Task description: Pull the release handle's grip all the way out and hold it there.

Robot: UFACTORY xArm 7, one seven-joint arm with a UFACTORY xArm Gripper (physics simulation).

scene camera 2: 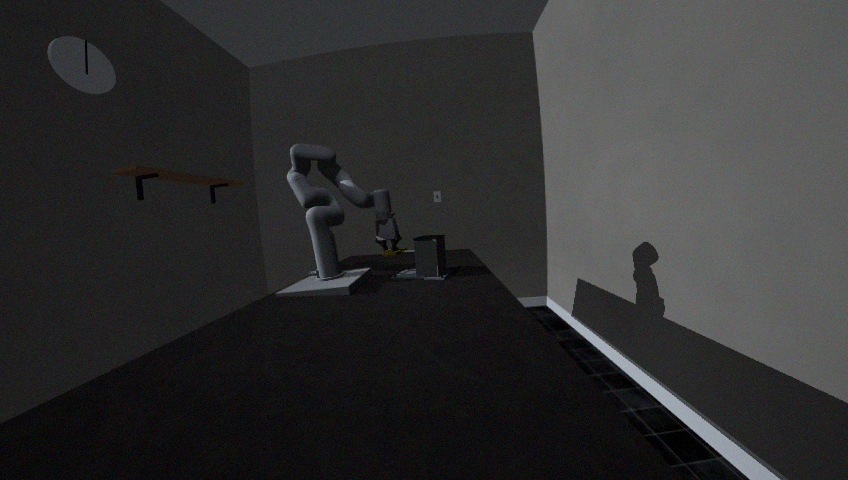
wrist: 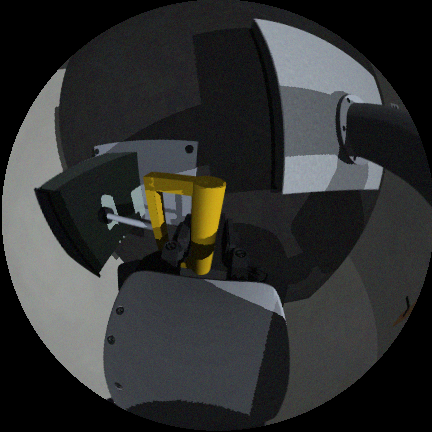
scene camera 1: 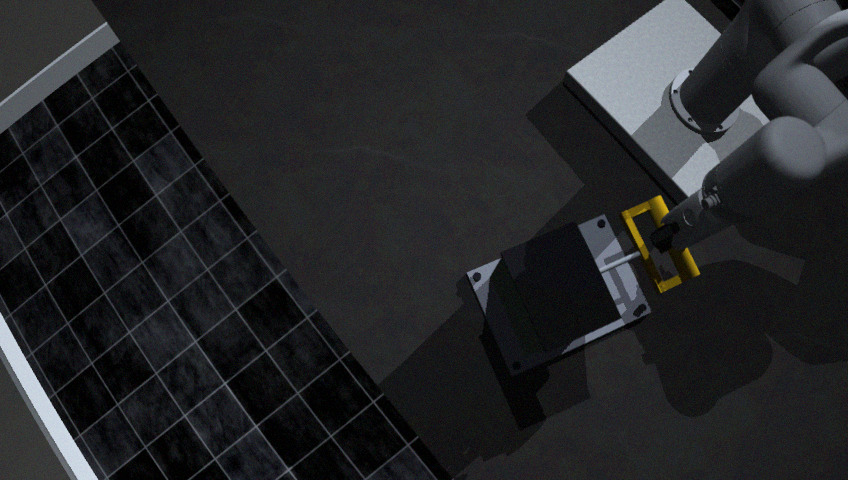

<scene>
I see my gripper (scene camera 1: 668,238), a release handle grip (scene camera 1: 683,261) and a bolted base plate (wrist: 177,156).
The release handle grip also shows in the wrist view (wrist: 206,192).
</scene>
